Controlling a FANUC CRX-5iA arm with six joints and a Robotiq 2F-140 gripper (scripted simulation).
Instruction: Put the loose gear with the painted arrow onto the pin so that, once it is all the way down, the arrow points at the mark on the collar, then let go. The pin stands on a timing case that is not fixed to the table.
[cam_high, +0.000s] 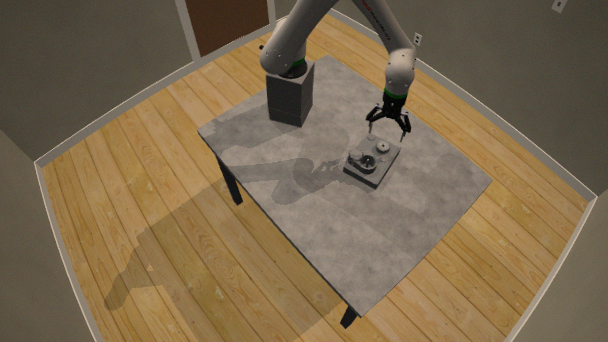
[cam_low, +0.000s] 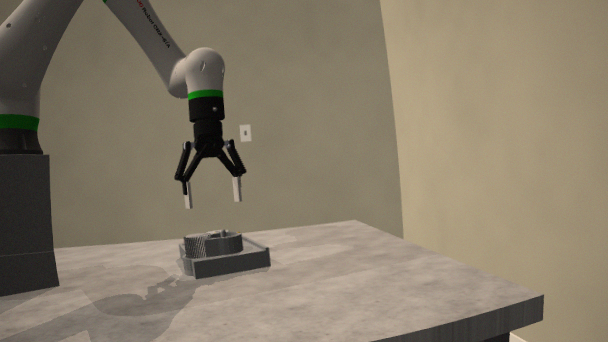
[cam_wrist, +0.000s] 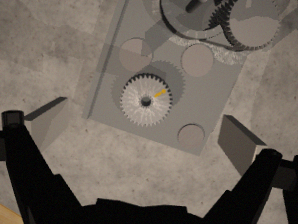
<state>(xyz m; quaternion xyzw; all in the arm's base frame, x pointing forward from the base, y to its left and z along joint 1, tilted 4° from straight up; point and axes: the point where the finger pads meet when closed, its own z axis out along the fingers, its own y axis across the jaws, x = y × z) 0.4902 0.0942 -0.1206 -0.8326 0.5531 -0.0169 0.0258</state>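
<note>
Now: hand 9 cm above the loose gear.
</note>
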